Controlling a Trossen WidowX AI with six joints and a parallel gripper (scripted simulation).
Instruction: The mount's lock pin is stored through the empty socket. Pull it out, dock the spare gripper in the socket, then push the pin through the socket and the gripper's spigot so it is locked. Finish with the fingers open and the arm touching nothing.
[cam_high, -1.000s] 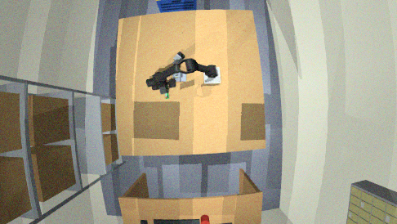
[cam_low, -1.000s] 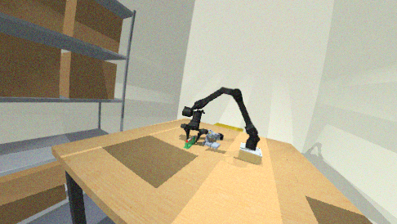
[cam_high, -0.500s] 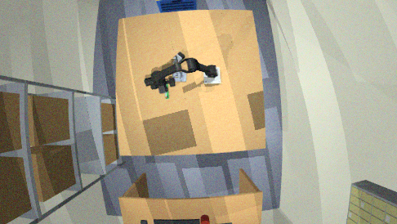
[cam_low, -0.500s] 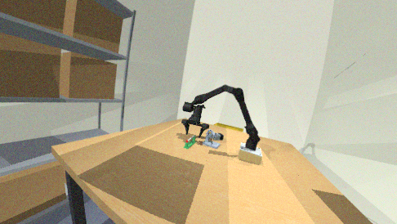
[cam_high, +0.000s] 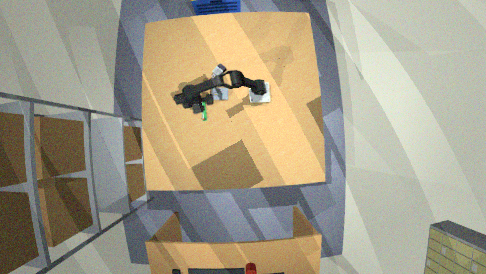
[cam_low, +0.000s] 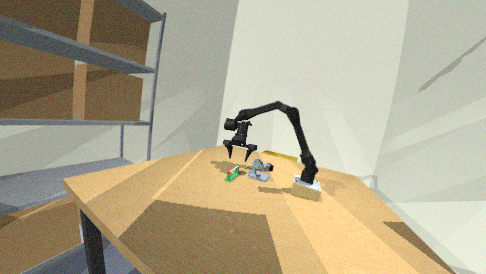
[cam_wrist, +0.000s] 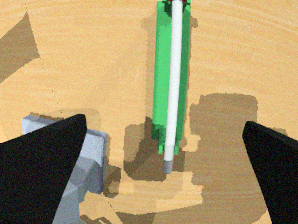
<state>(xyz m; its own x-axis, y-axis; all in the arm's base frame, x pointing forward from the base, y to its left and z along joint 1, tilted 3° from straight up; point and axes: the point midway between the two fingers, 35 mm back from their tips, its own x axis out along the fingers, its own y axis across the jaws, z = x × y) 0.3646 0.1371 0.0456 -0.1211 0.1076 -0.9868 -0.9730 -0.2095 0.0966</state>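
The spare gripper is 7 cm behind my gripper tip, 25 cm to the right of it and 7 cm below it. The rest, counted from my gripper tip: green holder 2 cm to the left, 7 cm below; grey mount 9 cm behind, 10 cm to the right, 4 cm below.
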